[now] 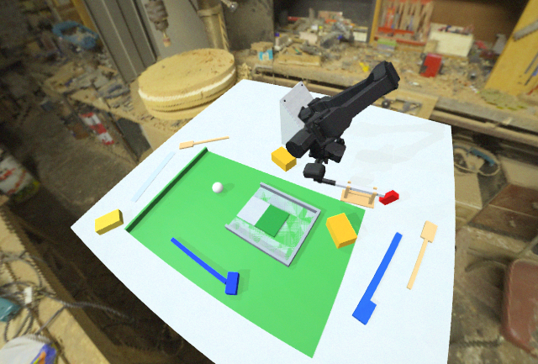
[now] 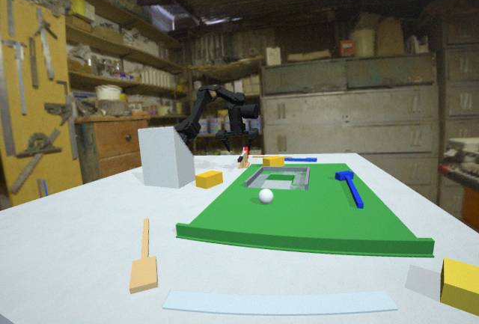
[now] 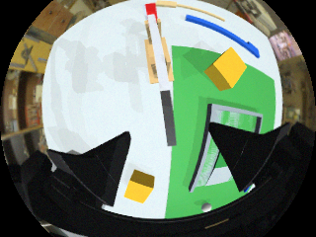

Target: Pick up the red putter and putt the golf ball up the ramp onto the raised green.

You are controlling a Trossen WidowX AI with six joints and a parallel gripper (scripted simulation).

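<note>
Now: gripper tip 12 cm to the right of the red putter, 4 cm above it and 1 cm past it. Round my gripper tip: wooden stand: 14 cm to the left, 6 cm below; then white golf ball: 37 cm to the right, 14 cm ahead, 8 cm below; then green mat: 24 cm ahead, 22 cm to the right, 10 cm below.
</note>
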